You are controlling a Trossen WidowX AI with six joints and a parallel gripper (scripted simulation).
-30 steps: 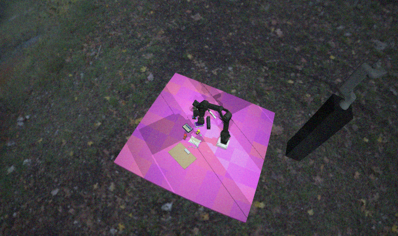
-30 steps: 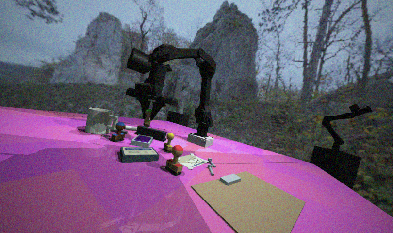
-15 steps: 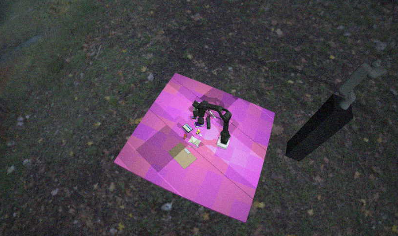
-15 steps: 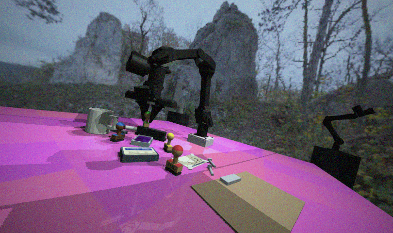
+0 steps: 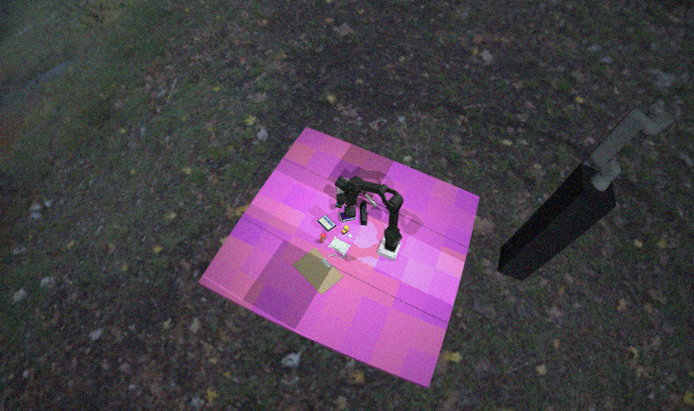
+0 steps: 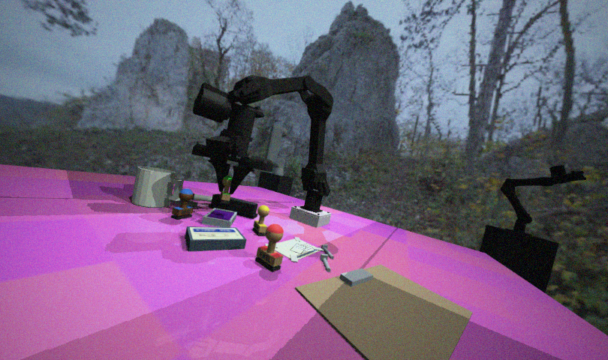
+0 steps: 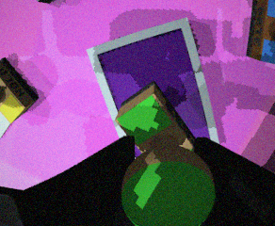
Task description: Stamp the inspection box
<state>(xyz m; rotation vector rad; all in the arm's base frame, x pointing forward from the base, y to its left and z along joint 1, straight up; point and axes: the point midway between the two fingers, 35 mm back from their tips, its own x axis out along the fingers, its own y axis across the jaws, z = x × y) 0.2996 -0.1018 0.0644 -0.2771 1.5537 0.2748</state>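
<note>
My gripper tip is 60 mm above the purple ink pad. Round my gripper tip: blue-knobbed stamp: 70 mm ahead, 50 mm to the right, 50 mm below; then black bar: 90 mm behind, 50 mm to the right, 50 mm below; then green-knobbed stamp: right at my gripper tip.
</note>
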